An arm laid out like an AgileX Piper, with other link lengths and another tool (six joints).
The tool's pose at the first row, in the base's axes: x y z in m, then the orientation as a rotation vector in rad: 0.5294 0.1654 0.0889 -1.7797 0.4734 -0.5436
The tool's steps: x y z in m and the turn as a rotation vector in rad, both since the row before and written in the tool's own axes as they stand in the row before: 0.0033 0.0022 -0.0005 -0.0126 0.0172 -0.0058; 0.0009 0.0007 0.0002 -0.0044 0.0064 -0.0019; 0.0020 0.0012 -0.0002 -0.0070 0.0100 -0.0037; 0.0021 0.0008 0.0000 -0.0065 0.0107 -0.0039; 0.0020 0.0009 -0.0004 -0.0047 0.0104 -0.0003; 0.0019 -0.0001 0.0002 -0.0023 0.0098 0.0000; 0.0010 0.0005 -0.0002 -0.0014 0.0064 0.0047; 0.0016 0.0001 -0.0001 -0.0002 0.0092 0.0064; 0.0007 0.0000 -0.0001 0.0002 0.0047 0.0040
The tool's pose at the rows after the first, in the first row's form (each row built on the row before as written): 0.5317 0.1625 0.0873 -1.7902 0.4847 -0.5615; 0.5325 0.1619 0.0867 -1.7937 0.4890 -0.5680; 0.5339 0.1602 0.0859 -1.7995 0.4952 -0.5787; 0.5355 0.1587 0.0854 -1.8047 0.5015 -0.5903; 0.5368 0.1569 0.0849 -1.8070 0.5101 -0.5994; 0.5384 0.1559 0.0852 -1.8070 0.5176 -0.6082; 0.5390 0.1550 0.0849 -1.8052 0.5266 -0.6107; 0.5402 0.1539 0.0851 -1.8010 0.5385 -0.6148; 0.5407 0.1534 0.0852 -1.7983 0.5451 -0.6165
